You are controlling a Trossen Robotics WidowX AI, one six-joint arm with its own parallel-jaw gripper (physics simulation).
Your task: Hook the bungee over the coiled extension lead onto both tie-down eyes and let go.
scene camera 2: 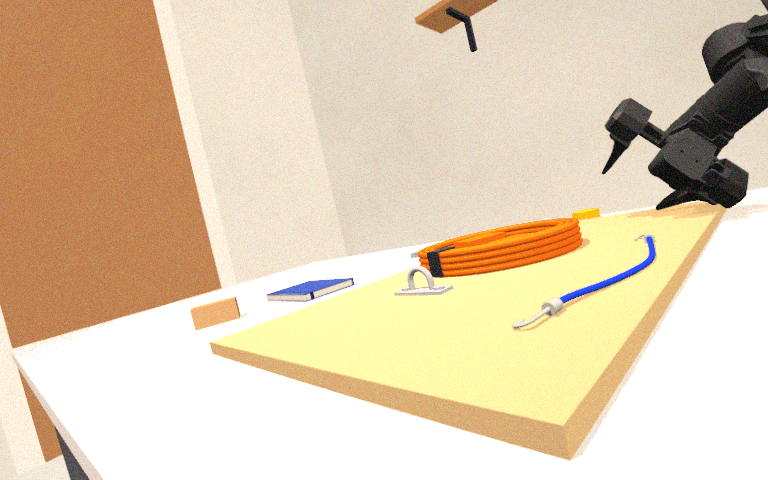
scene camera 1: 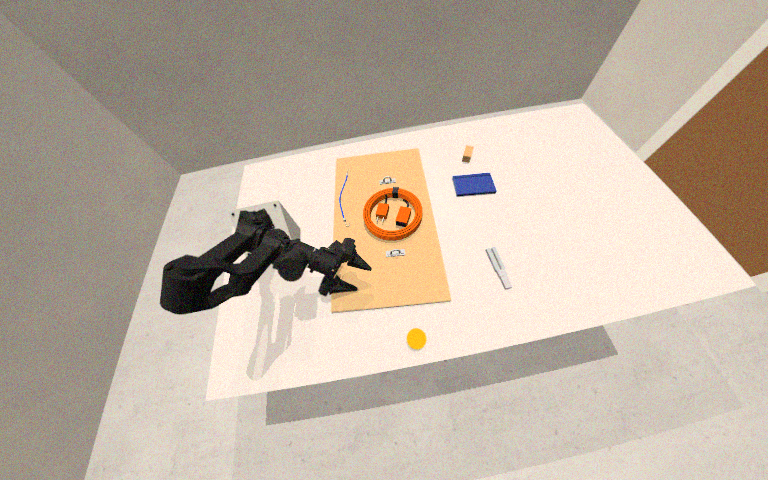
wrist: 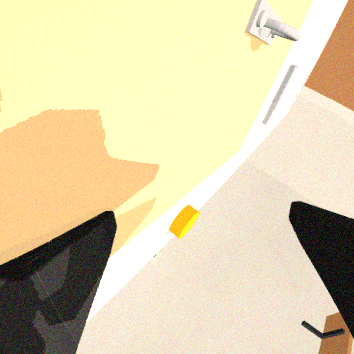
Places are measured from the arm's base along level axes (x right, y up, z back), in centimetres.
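Pixels of known places: gripper, fingertip midpoint: (scene camera 2: 629,190) (scene camera 1: 364,279) (wrist: 202,214); arm's base, link origin: (scene camera 1: 260,222).
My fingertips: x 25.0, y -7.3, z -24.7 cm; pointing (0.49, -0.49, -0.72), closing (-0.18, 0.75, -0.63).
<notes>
For each thing: its top centre in the pictures, then the offset to it from my fingertips. Level surfaces: height alone.
- blue bungee, top centre: (scene camera 2: 625,260) (scene camera 1: 343,195) dx -34.7, dy -3.4, dz -0.7 cm
- coiled orange extension lead, top centre: (scene camera 2: 492,233) (scene camera 1: 392,210) dx -20.4, dy -1.0, dz -15.1 cm
- tie-down eye, top centre: (scene camera 2: 416,265) (scene camera 1: 386,176) dx -35.6, dy -1.3, dz -18.0 cm
- board, surface height: dy -4.0 cm
- white table, surface height: dy -5.2 cm
- blue book, top centre: (scene camera 2: 307,286) (scene camera 1: 474,183) dx -23.2, dy -4.0, dz -46.8 cm
- small wooden block, top centre: (scene camera 2: 213,302) (scene camera 1: 468,150) dx -37.2, dy -2.2, dz -51.6 cm
- grey tool, top centre: (wrist: 281,97) (scene camera 1: 499,266) dx +8.0, dy -4.0, dz -38.6 cm
- yellow disc, top centre: (wrist: 189,224) (scene camera 2: 585,210) (scene camera 1: 416,338) dx +18.6, dy -3.3, dz -8.5 cm
The blue bungee (scene camera 1: 340,199) (scene camera 2: 614,281) lies slightly bent on the wooden board, along its edge on the arm's side, with a pale hook at each end. The coiled orange extension lead (scene camera 1: 367,221) (scene camera 2: 509,254) lies on the board beside it. One tie-down eye (scene camera 1: 387,181) (scene camera 2: 420,281) stands at the coil's far side in the first scene view. The other eye (scene camera 1: 395,253) (wrist: 265,25) stands at its near side. My gripper (scene camera 1: 364,278) (scene camera 2: 631,189) (wrist: 202,214) is open and empty, above the board's near corner on the arm's side, apart from the bungee and coil.
The board (scene camera 1: 419,283) (scene camera 2: 396,350) lies on a white table (scene camera 1: 566,226). Beyond it are a blue book (scene camera 1: 474,184) (scene camera 2: 311,288), a small wooden block (scene camera 1: 467,153) (scene camera 2: 215,313) and a grey tool (scene camera 1: 498,268) (wrist: 280,95). A yellow disc (scene camera 1: 416,339) (scene camera 2: 585,213) (wrist: 184,221) lies near the front edge.
</notes>
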